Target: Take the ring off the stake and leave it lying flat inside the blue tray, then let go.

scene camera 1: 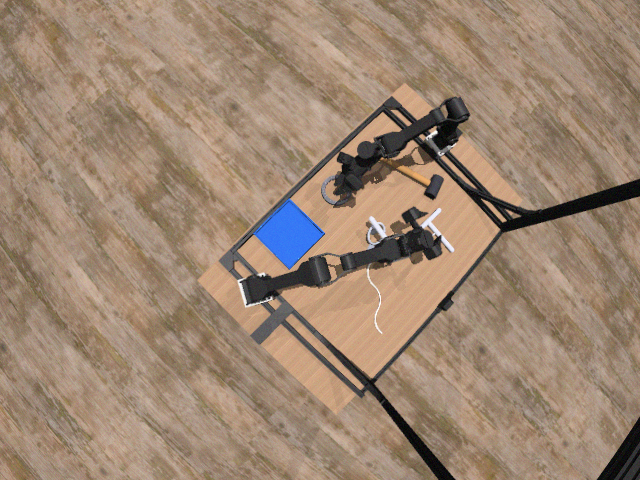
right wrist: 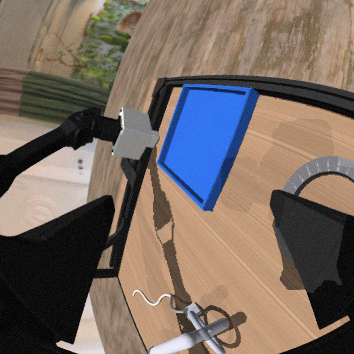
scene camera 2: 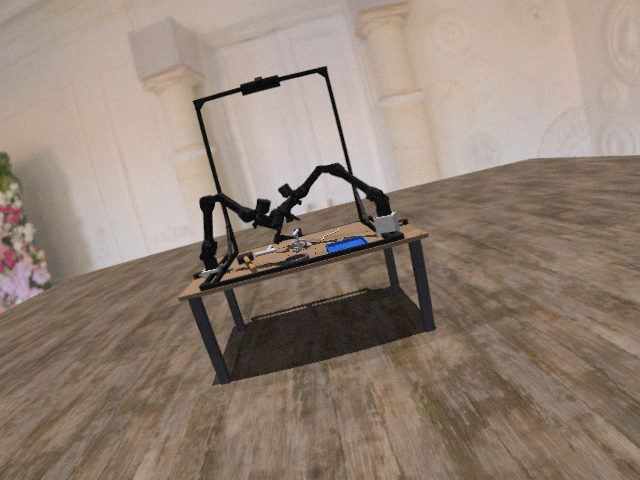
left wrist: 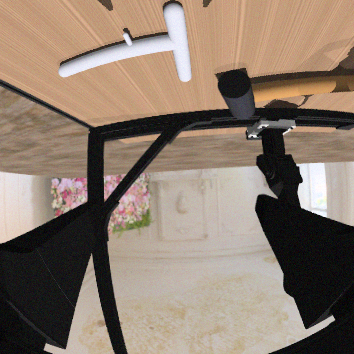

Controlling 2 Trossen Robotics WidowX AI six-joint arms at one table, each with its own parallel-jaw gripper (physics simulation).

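Note:
A white stake stands mid-table; a thin pale ring is around it in scene camera 1, its lower part hidden by my left arm. The blue tray holds nothing. A larger grey ring lies flat on the table beside it. My right gripper is open above that grey ring's edge and overlaps it in view. My left gripper is open and empty, high near the white T-shaped piece.
A mallet with a wooden handle lies at the upper right in scene camera 1. A white cord trails from near the stake. A black frame rail borders the table. My left arm crosses over the table between tray and T-piece.

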